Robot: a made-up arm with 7 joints.
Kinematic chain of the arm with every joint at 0, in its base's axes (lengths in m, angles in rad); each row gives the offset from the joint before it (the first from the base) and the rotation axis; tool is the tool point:
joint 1: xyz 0 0 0.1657 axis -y
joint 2: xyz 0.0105 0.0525 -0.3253 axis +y
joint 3: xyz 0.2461 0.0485 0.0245 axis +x
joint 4: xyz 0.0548 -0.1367 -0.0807 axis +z
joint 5: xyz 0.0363 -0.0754 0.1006 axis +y
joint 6: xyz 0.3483 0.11 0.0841 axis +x
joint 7: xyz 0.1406 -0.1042 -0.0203 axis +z
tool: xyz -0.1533 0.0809 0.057
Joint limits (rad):
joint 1: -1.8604..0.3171
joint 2: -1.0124..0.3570
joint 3: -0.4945..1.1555
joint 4: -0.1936..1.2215
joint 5: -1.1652..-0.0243
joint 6: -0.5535..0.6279
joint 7: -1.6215..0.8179
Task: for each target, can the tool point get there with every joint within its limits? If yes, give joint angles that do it. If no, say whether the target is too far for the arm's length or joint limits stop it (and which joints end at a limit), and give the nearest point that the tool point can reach.
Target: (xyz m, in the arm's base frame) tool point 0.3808 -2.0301 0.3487
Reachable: no: too far | nearest point 0.3396 -0.4995 0.2739 | short by 1.533 m
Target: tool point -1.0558 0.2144 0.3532
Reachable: no: joint limits stop it (at a limit: joint 1, joint 2, joint 3, joint 4, joint 5, joint 6, joint 7) | nearest point -0.8954 -0.0717 -0.1055 | short by 0.564 m
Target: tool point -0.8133 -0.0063 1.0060
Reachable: no: joint limits stop it (at a limit: joint 1, joint 2, joint 4, joint 6, joint 7) | nearest point -0.3114 0.0483 0.6003 | short by 0.648 m
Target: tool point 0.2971 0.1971 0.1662
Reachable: yes | joints -0.9536 -0.8547 -0.0479 0.9470 -0.1954 -0.3096 0.5236
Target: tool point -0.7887 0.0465 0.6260
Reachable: no: joint limits stop it (at a limit: joint 1, joint 2, joint 4, joint 6, joint 7) | nearest point -0.3977 0.0686 0.4594 | short by 0.426 m
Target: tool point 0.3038 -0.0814 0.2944
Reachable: yes | joints -0.3972 -0.2223 0.6179 1.0376 -0.9122 0.0446 -1.1600
